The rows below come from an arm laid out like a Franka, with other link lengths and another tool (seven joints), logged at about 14 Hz.
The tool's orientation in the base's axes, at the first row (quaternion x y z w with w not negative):
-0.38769, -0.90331, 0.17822, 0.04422
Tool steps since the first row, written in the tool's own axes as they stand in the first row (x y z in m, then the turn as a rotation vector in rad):
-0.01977, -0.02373, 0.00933, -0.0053, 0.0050, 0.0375
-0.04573, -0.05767, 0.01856, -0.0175, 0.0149, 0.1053
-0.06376, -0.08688, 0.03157, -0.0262, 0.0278, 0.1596
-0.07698, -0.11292, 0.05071, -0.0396, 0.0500, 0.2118
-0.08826, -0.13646, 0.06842, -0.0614, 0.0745, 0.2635
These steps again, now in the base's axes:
-0.00453, -0.03193, 0.00091, -0.0011, -0.0114, -0.0364
-0.01173, -0.07476, 0.00590, -0.0006, -0.0334, -0.1025
-0.02202, -0.10999, 0.00523, 0.0024, -0.0470, -0.1572
-0.03483, -0.14152, -0.00257, 0.0156, -0.0575, -0.2130
-0.04697, -0.16966, -0.01004, 0.0362, -0.0724, -0.2687

